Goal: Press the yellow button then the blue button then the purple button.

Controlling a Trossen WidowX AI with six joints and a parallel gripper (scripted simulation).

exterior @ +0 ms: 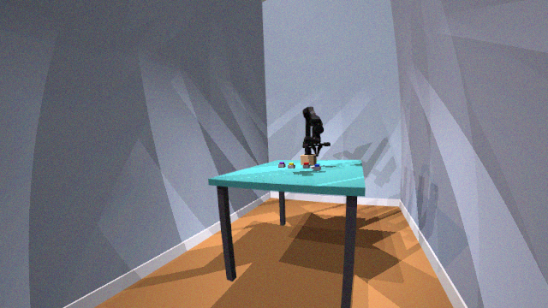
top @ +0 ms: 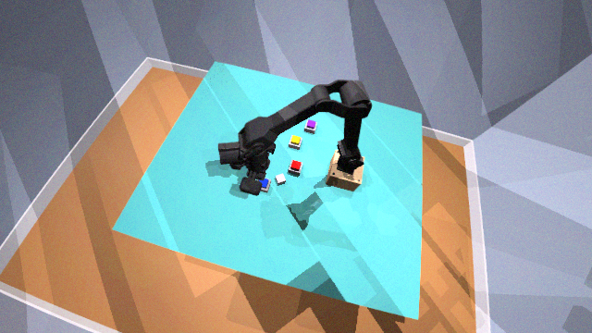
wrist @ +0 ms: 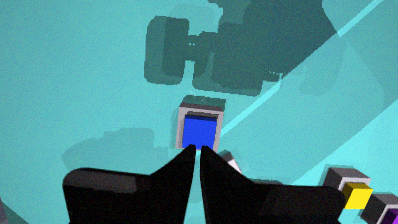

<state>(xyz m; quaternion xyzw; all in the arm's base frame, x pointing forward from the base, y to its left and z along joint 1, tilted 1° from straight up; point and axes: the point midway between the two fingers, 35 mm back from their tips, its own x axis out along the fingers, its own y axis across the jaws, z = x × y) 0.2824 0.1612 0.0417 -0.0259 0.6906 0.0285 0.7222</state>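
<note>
Right now my gripper tip is 10 mm past the blue button and 60 mm above it. The rest, counted from my gripper tip: red button 100 mm behind, 120 mm to the right, 60 mm below; then small white block 60 mm behind, 50 mm to the right, 80 mm below; then yellow button 60 mm behind, 230 mm to the right, 60 mm below.
</note>
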